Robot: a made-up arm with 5 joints. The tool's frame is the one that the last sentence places.
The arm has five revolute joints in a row. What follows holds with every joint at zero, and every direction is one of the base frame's.
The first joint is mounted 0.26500 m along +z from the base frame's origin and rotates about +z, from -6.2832 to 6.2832 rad.
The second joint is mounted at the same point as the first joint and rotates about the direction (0, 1, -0.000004), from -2.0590 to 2.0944 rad.
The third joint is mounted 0.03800 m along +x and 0.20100 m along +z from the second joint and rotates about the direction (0, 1, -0.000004), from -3.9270 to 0.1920 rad.
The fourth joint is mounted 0.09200 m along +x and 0.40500 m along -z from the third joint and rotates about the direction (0, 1, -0.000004), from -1.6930 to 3.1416 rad.
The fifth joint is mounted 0.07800 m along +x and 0.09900 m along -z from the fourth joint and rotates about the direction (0, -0.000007, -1), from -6.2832 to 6.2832 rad.
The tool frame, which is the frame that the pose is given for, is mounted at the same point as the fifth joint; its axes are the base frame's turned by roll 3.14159, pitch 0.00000 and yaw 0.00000 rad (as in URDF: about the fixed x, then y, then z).
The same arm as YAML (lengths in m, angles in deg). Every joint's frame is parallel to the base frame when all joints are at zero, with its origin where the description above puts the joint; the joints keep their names.
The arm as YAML. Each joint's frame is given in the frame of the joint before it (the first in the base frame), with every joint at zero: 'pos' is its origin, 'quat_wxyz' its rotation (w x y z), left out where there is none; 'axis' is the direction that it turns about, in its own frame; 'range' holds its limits. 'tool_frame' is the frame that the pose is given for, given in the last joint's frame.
length_unit: m
angle_unit: deg
joints:
  - joint: joint 1
    pos: [0.0, 0.0, 0.265]
    axis: [0.0, 0.0, 1.0]
    range: [-360.0, 360.0]
  - joint: joint 2
    pos: [0.0, 0.0, 0.0]
    axis: [0.0, 1.0, 0.0]
    range: [-117.97, 120.0]
  - joint: joint 3
    pos: [0.038, 0.0, 0.201]
    axis: [0.0, 1.0, 0.0]
    range: [-225.0, 11.0]
  - joint: joint 4
    pos: [0.092, 0.0, -0.405]
    axis: [0.0, 1.0, 0.0]
    range: [-97.0, 180.0]
  - joint: joint 5
    pos: [0.078, 0.0, -0.099]
    axis: [0.0, 0.0, -1.0]
    range: [-360.0, 360.0]
tool_frame:
  pos: [0.0, 0.0, 0.0]
  quat_wxyz: [0.000001, 1.000004, 0.0, 0.0]

